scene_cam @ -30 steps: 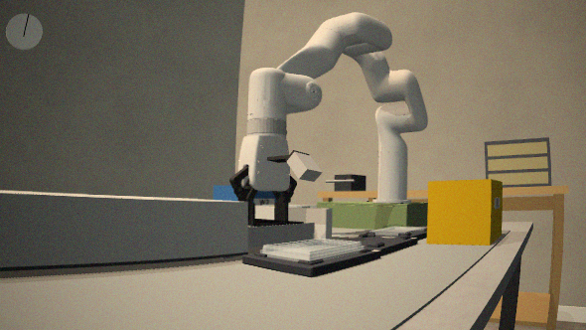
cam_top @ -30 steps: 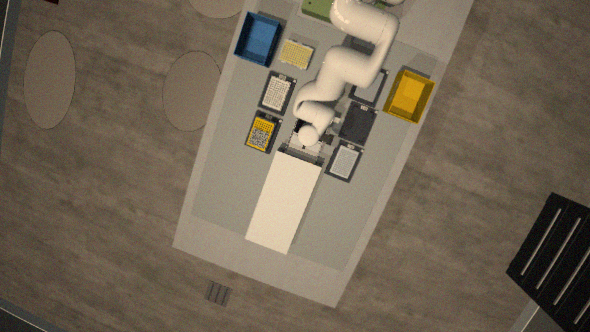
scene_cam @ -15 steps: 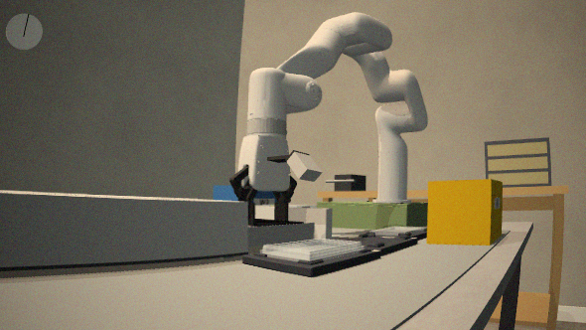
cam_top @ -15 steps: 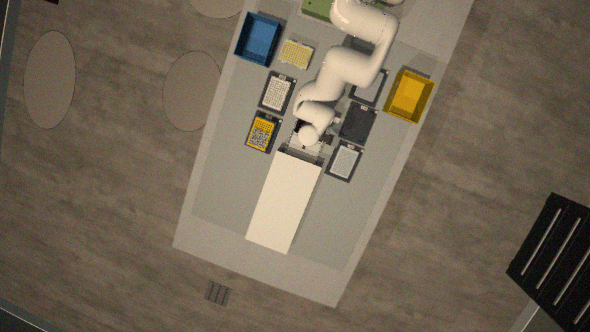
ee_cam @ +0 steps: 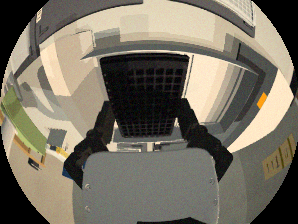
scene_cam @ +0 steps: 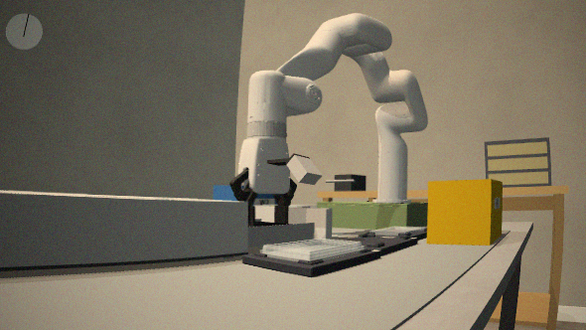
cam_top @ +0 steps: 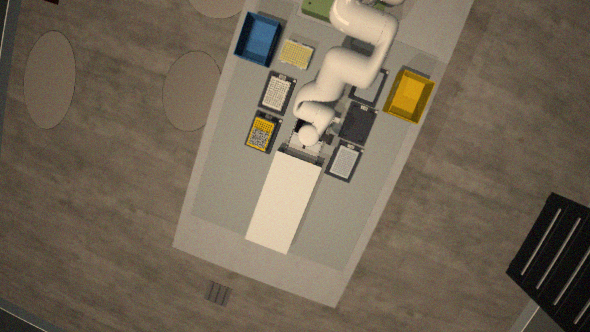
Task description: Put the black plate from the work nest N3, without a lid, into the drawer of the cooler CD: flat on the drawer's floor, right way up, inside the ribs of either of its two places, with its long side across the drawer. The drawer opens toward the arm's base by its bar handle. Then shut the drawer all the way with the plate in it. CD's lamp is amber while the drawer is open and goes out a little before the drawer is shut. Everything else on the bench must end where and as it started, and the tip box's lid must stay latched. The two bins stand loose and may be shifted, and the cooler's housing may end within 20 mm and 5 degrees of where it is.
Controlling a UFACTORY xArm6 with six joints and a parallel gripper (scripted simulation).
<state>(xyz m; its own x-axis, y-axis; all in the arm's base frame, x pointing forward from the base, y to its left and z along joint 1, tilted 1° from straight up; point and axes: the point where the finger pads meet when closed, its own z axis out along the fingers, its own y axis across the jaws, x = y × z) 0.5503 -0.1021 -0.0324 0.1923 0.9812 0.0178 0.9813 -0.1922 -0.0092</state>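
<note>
Now: the drawer 30 mm ahead of my hand, 20 mm below it and 10 mm to the right of it. The rest, counted from my hand: yellow bin (370 mm to the left, 190 mm behind, 10 mm below); then yellow tip box (210 mm to the right, 50 mm ahead, 10 mm above); then black plate (10 mm below).
</note>
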